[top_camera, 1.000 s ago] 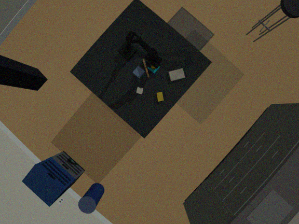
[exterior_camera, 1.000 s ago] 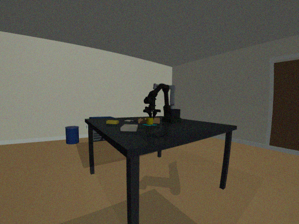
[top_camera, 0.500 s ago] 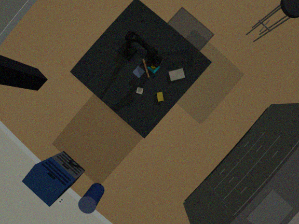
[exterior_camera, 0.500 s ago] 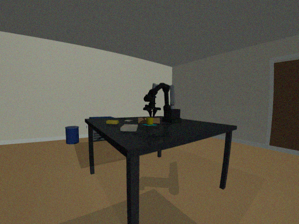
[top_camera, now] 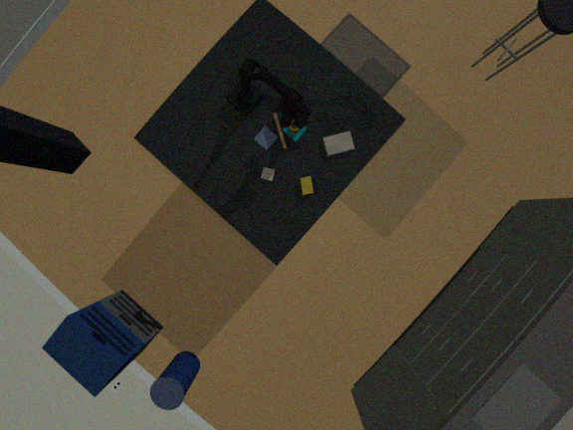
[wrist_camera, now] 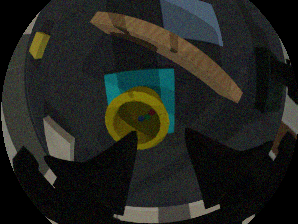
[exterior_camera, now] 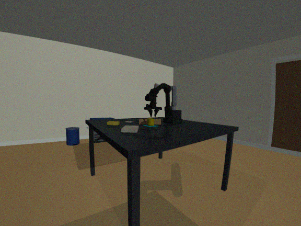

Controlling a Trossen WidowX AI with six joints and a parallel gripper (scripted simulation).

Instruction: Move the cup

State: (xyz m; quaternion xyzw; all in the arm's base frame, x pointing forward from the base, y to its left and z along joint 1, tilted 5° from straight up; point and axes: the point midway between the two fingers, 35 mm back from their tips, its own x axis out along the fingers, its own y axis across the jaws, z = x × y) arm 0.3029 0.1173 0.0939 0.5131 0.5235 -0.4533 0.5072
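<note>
The yellow cup lies 50 mm below my gripper tip and 20 mm ahead of it. The rest, counted from my gripper tip: pale blue pad 180 mm to the right, 100 mm below, 60 mm behind; wooden bar 90 mm to the right, 70 mm below, 20 mm behind; teal pad 100 mm below, 30 mm ahead.
</note>
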